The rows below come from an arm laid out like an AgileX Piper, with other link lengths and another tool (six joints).
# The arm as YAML. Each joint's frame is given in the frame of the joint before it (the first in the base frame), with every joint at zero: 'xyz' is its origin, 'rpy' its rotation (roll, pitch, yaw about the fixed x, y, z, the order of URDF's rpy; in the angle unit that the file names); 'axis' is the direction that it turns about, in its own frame. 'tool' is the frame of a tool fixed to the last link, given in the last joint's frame.
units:
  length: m
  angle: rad
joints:
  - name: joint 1
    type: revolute
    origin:
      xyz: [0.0, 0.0, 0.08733]
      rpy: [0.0, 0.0, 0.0]
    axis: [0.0, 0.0, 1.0]
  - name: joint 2
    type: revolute
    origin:
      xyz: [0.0, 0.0, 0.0]
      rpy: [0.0, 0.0, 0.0]
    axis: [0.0, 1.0, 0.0]
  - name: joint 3
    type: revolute
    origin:
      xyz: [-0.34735, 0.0, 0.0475]
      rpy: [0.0, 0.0, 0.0]
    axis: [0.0, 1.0, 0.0]
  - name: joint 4
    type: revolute
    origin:
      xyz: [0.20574, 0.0, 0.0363]
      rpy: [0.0, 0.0, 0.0]
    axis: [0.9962, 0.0, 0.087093]
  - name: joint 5
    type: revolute
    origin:
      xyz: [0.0, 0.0, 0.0]
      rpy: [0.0, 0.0, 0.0]
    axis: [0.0, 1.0, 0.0]
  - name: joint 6
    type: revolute
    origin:
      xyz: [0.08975, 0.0, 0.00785]
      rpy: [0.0, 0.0, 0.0]
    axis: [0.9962, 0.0, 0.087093]
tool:
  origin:
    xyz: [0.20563, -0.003, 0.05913]
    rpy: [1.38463, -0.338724, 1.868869]
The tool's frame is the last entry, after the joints.
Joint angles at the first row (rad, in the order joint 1, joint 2, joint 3, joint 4, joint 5, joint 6):
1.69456 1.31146 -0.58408 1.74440 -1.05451 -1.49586
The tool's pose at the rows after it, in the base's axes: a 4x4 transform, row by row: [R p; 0 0 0 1], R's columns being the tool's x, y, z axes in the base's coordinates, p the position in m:
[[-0.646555 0.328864 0.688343 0.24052], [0.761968 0.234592 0.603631 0.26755], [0.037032 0.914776 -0.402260 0.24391], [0 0 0 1]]
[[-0.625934 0.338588 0.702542 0.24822], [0.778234 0.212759 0.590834 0.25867], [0.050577 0.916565 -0.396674 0.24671], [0 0 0 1]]
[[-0.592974 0.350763 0.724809 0.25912], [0.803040 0.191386 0.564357 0.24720], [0.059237 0.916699 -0.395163 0.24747], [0 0 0 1]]
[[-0.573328 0.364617 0.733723 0.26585], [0.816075 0.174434 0.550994 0.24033], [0.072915 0.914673 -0.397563 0.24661], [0 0 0 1]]
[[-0.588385 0.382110 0.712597 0.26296], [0.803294 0.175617 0.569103 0.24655], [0.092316 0.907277 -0.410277 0.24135], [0 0 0 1]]
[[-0.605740 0.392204 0.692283 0.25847], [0.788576 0.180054 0.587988 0.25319], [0.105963 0.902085 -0.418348 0.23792], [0 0 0 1]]
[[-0.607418 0.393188 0.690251 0.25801], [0.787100 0.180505 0.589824 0.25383], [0.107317 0.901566 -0.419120 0.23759], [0 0 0 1]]
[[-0.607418 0.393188 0.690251 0.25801], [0.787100 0.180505 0.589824 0.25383], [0.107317 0.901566 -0.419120 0.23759], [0 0 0 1]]
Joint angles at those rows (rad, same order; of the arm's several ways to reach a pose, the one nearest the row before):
1.68623 1.28915 -0.58409 1.74444 -1.07616 -1.51111
1.65417 1.27398 -0.58408 1.74441 -1.07029 -1.51304
1.60734 1.26716 -0.58407 1.74438 -1.06362 -1.51302
1.56866 1.26083 -0.58405 1.74438 -1.04493 -1.51301
1.55484 1.26110 -0.58410 1.74441 -1.00243 -1.51304
1.55483 1.26111 -0.58408 1.74438 -0.97336 -1.51300
1.55488 1.26108 -0.58406 1.74442 -0.97055 -1.51302
1.55488 1.26108 -0.58406 1.74442 -0.97055 -1.51302

